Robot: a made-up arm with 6 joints. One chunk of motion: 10 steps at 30 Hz.
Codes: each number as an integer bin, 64 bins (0 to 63) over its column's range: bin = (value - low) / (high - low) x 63, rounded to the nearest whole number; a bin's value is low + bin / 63 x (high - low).
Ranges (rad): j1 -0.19..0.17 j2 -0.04..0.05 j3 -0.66..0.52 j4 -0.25..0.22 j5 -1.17..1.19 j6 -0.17..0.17
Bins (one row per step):
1: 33 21 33 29 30 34
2: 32 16 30 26 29 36
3: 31 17 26 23 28 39
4: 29 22 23 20 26 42
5: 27 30 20 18 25 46
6: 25 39 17 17 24 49
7: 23 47 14 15 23 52
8: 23 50 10 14 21 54
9: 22 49 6 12 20 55
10: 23 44 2 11 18 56
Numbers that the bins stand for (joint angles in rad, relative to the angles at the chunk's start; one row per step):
1: -0.0014 -0.0100 -0.0419 -0.0337 -0.0462 0.0135
2: -0.0071 -0.0171 -0.0981 -0.0560 -0.0837 0.0243
3: -0.0129 -0.0157 -0.1730 -0.0784 -0.1211 0.0405
4: -0.0243 -0.0086 -0.2292 -0.1008 -0.1960 0.0567
5: -0.0357 0.0029 -0.2854 -0.1157 -0.2335 0.0783
6: -0.0471 0.0157 -0.3416 -0.1232 -0.2710 0.0944
7: -0.0586 0.0271 -0.3978 -0.1381 -0.3084 0.1106
8: -0.0586 0.0314 -0.4727 -0.1456 -0.3833 0.1214
9: -0.0643 0.0300 -0.5476 -0.1605 -0.4208 0.1268
10: -0.0586 0.0229 -0.6225 -0.1679 -0.4957 0.1322

